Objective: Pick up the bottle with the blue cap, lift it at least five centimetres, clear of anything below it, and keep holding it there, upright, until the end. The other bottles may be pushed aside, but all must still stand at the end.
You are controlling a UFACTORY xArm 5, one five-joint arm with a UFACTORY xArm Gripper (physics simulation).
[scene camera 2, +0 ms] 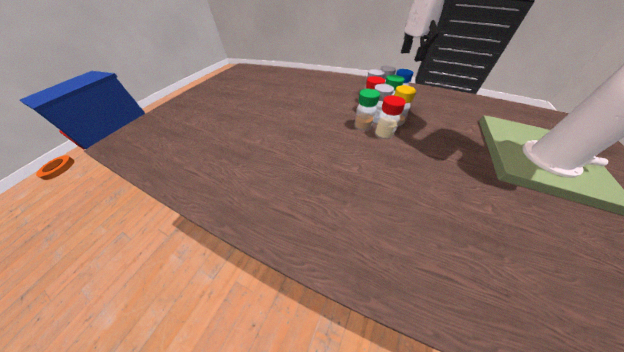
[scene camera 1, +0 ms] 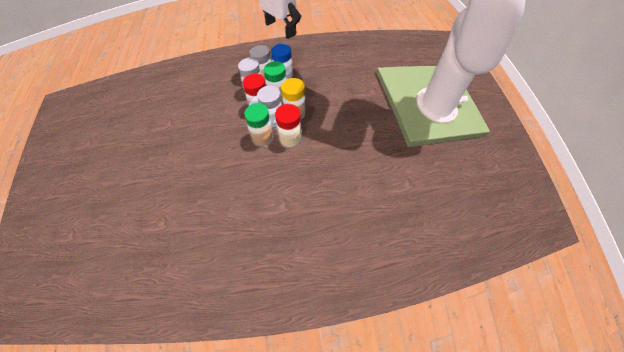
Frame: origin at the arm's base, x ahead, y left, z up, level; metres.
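Seen in the pictures: gripper, fingertip midpoint: (scene camera 2: 411,56) (scene camera 1: 280,29); arm's base, link origin: (scene camera 2: 549,158) (scene camera 1: 436,105).
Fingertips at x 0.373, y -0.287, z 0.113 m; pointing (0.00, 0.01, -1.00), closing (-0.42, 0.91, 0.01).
Offsets run from my fingertips to a thing's top centre.
The bottle with the blue cap @(dx +0.012, dy +0.048, dz -0.034 m) (scene camera 1: 281,53) (scene camera 2: 404,75) stands upright at the back right of a tight group of bottles. Its lower part is partly hidden by the green-capped bottle @(dx +0.045, dy +0.117, dz -0.034 m) (scene camera 1: 275,72) (scene camera 2: 395,81) in front of it. A grey-capped bottle @(dx +0.069, dy +0.033, dz -0.034 m) (scene camera 1: 259,54) (scene camera 2: 388,70) stands to its left. My gripper (scene camera 1: 280,28) (scene camera 2: 414,49) is open and empty. It hangs above the back of the group, apart from the blue cap, with one finger nearer the camera than the other in scene camera 1.
Nearer the cameras stand a yellow-capped bottle @(dx +0.016, dy +0.195, dz -0.034 m) (scene camera 1: 293,90) (scene camera 2: 405,94), a red-capped bottle @(dx +0.048, dy +0.272, dz -0.034 m) (scene camera 1: 288,117) (scene camera 2: 393,105) and a green-capped bottle @(dx +0.114, dy +0.247, dz -0.034 m) (scene camera 1: 257,115) (scene camera 2: 369,98), with others among them. The arm's base stands on a green board (scene camera 1: 400,107) (scene camera 2: 507,150) at the right.
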